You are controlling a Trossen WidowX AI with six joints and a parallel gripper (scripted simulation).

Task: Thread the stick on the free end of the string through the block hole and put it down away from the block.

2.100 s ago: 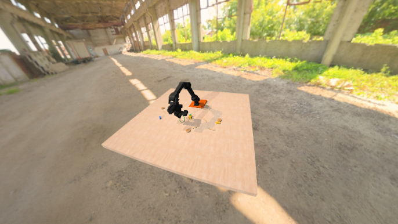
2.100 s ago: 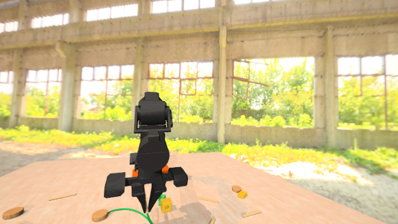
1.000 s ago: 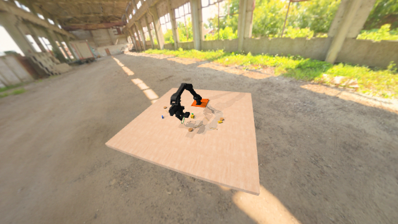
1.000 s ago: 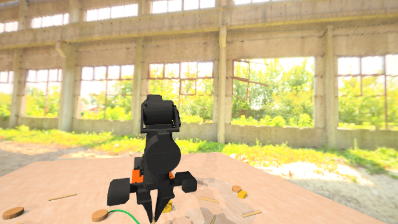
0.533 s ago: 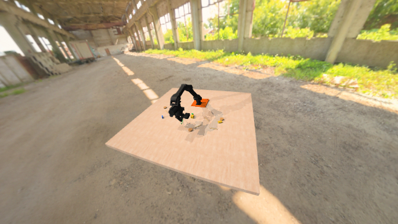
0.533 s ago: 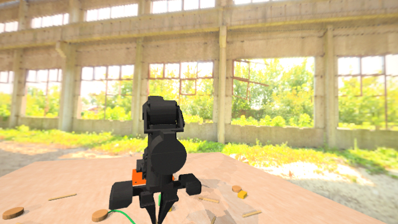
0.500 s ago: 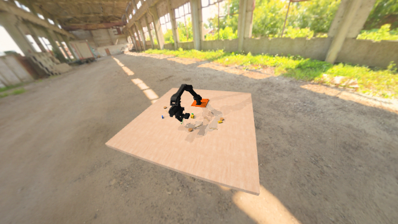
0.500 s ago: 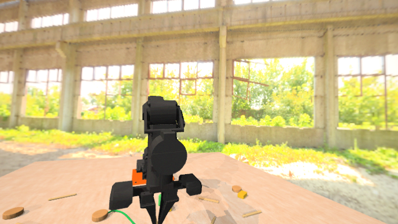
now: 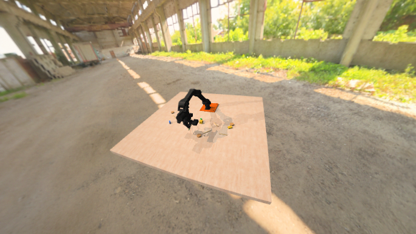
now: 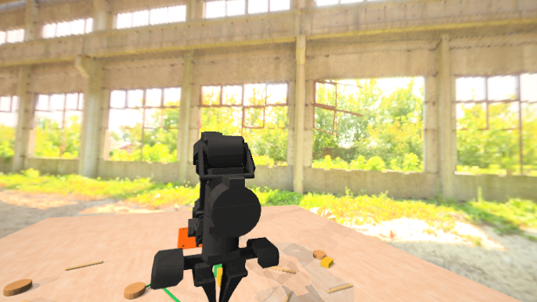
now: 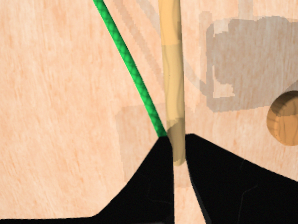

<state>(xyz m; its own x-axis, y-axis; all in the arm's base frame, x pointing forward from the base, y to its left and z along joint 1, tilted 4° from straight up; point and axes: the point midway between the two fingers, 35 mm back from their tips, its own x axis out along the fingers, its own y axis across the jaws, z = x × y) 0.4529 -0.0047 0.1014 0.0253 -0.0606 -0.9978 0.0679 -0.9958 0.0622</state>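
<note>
My gripper tip is 20 cm past the small green block, 3 cm to the right of it and 4 cm above it. From my gripper tip the other things lie so: small blue piece 8 cm behind, 29 cm to the right, 5 cm below; thin wooden stick 1 cm behind.
</note>
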